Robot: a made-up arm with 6 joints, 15 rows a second.
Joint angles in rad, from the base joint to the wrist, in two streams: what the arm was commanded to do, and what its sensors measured. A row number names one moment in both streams.
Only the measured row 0 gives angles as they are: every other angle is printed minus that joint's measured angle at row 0.
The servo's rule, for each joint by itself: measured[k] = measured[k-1] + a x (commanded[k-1-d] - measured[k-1]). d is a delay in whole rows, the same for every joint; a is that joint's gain. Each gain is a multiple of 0.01, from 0.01 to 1. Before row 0 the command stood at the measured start. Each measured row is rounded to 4 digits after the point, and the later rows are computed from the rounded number. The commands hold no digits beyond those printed.
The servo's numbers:
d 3
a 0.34 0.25 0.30 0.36 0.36 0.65
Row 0, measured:
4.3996 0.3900 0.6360 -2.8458 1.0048 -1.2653
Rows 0 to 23, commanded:
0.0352 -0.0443 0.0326 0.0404 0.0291 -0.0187
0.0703 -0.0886 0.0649 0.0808 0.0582 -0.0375
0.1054 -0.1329 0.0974 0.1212 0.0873 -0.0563
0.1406 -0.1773 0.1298 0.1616 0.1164 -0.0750
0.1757 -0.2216 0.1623 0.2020 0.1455 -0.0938
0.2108 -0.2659 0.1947 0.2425 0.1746 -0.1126
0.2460 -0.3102 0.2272 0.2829 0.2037 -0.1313
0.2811 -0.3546 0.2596 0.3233 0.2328 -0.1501
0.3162 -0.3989 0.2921 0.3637 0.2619 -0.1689
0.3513 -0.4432 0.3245 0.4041 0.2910 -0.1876
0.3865 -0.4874 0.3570 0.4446 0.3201 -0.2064
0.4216 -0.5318 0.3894 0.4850 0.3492 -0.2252
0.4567 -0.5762 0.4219 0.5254 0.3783 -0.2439
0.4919 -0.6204 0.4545 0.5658 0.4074 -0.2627
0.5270 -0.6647 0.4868 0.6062 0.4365 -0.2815
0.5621 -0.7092 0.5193 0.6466 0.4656 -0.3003
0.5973 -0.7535 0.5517 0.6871 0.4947 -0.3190
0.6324 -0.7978 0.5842 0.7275 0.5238 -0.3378
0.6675 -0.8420 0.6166 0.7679 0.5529 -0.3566
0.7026 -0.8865 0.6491 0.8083 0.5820 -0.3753
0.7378 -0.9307 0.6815 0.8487 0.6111 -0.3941
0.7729 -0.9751 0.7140 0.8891 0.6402 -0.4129
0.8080 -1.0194 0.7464 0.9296 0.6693 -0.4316
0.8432 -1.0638 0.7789 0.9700 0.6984 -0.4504
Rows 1 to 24, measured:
0.0000 0.0000 0.0000 0.0000 0.0000 0.0000
0.0000 0.0000 0.0000 0.0000 0.0000 0.0000
0.0000 0.0000 0.0000 0.0000 0.0000 0.0000
0.0120 -0.0111 0.0098 0.0145 0.0105 -0.0122
0.0318 -0.0305 0.0263 0.0384 0.0277 -0.0286
0.0568 -0.0561 0.0476 0.0682 0.0492 -0.0466
0.0853 -0.0864 0.0723 0.1018 0.0734 -0.0651
0.1160 -0.1202 0.0993 0.1379 0.0994 -0.0838
0.1482 -0.1566 0.1279 0.1756 0.1265 -0.1025
0.1815 -0.1950 0.1577 0.2142 0.1543 -0.1212
0.2154 -0.2349 0.1883 0.2535 0.1826 -0.1400
0.2497 -0.2759 0.2194 0.2932 0.2111 -0.1588
0.2842 -0.3177 0.2509 0.3331 0.2399 -0.1775
0.3190 -0.3601 0.2827 0.3732 0.2688 -0.1963
0.3539 -0.4030 0.3147 0.4134 0.2977 -0.2151
0.3889 -0.4463 0.3469 0.4537 0.3267 -0.2338
0.4239 -0.4898 0.3792 0.4941 0.3558 -0.2526
0.4590 -0.5335 0.4115 0.5345 0.3849 -0.2714
0.4941 -0.5774 0.4438 0.5749 0.4140 -0.2902
0.5292 -0.6214 0.4762 0.6153 0.4431 -0.3089
0.5643 -0.6655 0.5086 0.6557 0.4722 -0.3277
0.5994 -0.7096 0.5410 0.6961 0.5013 -0.3465
0.6345 -0.7538 0.5734 0.7365 0.5304 -0.3652
0.6696 -0.7980 0.6058 0.7769 0.5595 -0.3840

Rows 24 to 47, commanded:
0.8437 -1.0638 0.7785 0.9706 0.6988 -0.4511
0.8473 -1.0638 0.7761 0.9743 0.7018 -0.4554
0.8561 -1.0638 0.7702 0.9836 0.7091 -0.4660
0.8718 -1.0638 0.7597 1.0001 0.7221 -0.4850
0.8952 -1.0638 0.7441 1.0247 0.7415 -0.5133
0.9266 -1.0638 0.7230 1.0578 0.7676 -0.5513
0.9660 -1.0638 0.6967 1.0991 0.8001 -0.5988
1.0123 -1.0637 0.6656 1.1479 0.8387 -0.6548
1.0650 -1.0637 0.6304 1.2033 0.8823 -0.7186
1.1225 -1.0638 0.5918 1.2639 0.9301 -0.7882
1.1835 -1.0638 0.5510 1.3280 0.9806 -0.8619
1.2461 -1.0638 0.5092 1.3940 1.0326 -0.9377
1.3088 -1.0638 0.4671 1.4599 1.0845 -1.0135
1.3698 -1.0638 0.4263 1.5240 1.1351 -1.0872
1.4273 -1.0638 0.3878 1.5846 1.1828 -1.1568
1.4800 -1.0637 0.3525 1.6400 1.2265 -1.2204
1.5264 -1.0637 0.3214 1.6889 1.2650 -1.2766
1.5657 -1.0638 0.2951 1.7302 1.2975 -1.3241
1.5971 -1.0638 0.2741 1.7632 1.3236 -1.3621
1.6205 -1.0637 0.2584 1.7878 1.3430 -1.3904
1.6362 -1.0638 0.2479 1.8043 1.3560 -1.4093
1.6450 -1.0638 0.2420 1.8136 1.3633 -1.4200
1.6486 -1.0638 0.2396 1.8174 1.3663 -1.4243
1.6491 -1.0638 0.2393 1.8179 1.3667 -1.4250
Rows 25 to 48, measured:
0.7047 -0.8423 0.6383 0.8173 0.5886 -0.4028
0.7398 -0.8866 0.6707 0.8577 0.6177 -0.4215
0.7750 -0.9309 0.7032 0.8981 0.6468 -0.4403
0.7984 -0.9641 0.7258 0.9242 0.6655 -0.4473
0.8150 -0.9890 0.7409 0.9422 0.6786 -0.4526
0.8290 -1.0077 0.7497 0.9571 0.6896 -0.4613
0.8436 -1.0217 0.7527 0.9726 0.7013 -0.4767
0.8611 -1.0322 0.7501 0.9914 0.7158 -0.5005
0.8834 -1.0401 0.7420 1.0153 0.7344 -0.5335
0.9115 -1.0460 0.7284 1.0455 0.7581 -0.5759
0.9458 -1.0504 0.7096 1.0824 0.7871 -0.6272
0.9863 -1.0537 0.6858 1.1259 0.8214 -0.6866
1.0326 -1.0562 0.6576 1.1756 0.8605 -0.7526
1.0839 -1.0581 0.6256 1.2305 0.9037 -0.8236
1.1390 -1.0595 0.5907 1.2894 0.9501 -0.8978
1.1967 -1.0606 0.5536 1.3508 0.9985 -0.9730
1.2556 -1.0614 0.5154 1.4132 1.0477 -1.0472
1.3140 -1.0620 0.4771 1.4749 1.0963 -1.1184
1.3704 -1.0624 0.4397 1.5343 1.1432 -1.1847
1.4234 -1.0627 0.4042 1.5900 1.1870 -1.2444
1.4718 -1.0630 0.3715 1.6405 1.2268 -1.2962
1.5144 -1.0632 0.3423 1.6847 1.2616 -1.3390
1.5505 -1.0633 0.3171 1.7218 1.2909 -1.3724
1.5796 -1.0634 0.2963 1.7515 1.3143 -1.3964

